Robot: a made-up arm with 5 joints.
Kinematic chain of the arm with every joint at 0, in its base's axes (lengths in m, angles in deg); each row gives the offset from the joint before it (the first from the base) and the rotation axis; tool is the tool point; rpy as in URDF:
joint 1: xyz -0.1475 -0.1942 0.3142 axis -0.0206 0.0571 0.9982
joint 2: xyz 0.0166 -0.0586 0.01 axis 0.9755 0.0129 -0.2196
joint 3: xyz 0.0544 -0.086 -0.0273 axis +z
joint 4: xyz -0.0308 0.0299 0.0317 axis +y
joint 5: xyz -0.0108 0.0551 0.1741 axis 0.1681 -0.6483 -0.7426
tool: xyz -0.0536 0.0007 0.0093 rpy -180 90 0
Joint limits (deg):
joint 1: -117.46..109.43
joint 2: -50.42..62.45
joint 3: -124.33..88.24
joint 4: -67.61..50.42
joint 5: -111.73..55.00
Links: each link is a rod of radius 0.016 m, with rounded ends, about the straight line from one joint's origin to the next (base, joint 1, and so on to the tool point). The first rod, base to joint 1, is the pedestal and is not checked.
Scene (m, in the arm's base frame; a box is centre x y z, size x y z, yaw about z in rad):
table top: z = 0
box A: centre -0.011 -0.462 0.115 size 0.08 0.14 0.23 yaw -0
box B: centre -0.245 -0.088 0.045 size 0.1 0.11 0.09 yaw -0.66
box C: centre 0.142 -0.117 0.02 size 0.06 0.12 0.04 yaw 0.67
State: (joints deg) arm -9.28 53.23 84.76 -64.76 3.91
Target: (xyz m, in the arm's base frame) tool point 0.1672 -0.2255 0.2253
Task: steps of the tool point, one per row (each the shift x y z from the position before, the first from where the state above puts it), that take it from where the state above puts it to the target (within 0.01 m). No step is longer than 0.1 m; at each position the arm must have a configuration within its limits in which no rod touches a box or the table.
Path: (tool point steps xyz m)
1: 0.0371 -0.0578 0.0673
2: 0.0569 -0.0293 0.0717
3: 0.0597 0.0033 0.0685
4: 0.0892 0.0151 -0.0131
5: 0.0802 0.0411 -0.0163
6: 0.0635 0.0626 -0.0188
7: 0.0411 0.0775 -0.0206
8: 0.0156 0.0842 -0.0218

